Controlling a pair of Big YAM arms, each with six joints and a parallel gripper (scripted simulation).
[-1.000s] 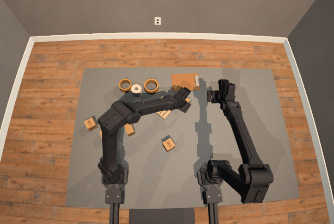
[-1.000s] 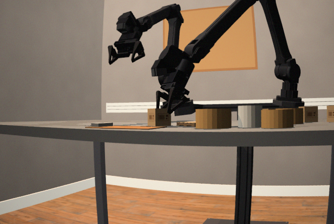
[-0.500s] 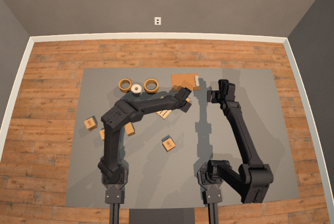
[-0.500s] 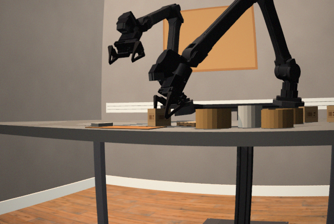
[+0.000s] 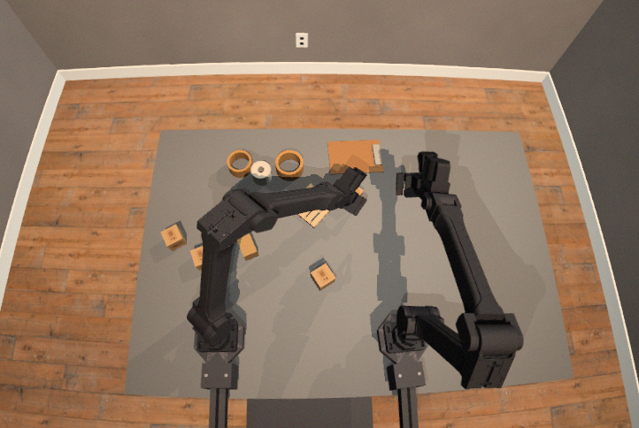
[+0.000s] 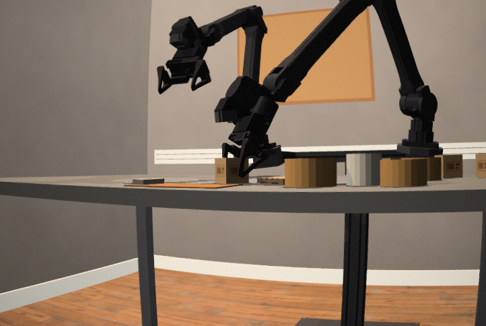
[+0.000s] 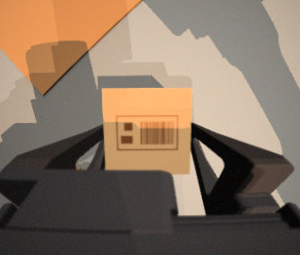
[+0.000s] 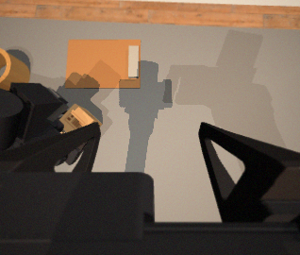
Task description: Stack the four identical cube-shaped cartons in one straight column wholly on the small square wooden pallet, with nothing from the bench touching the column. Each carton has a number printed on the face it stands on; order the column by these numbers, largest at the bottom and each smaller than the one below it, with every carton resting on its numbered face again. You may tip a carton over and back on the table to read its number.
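My left hand is 10 mm below the carton and 10 mm short of it. The rest, counted from my left hand: wooden pallet 140 mm to the left, 20 mm below, 20 mm behind.
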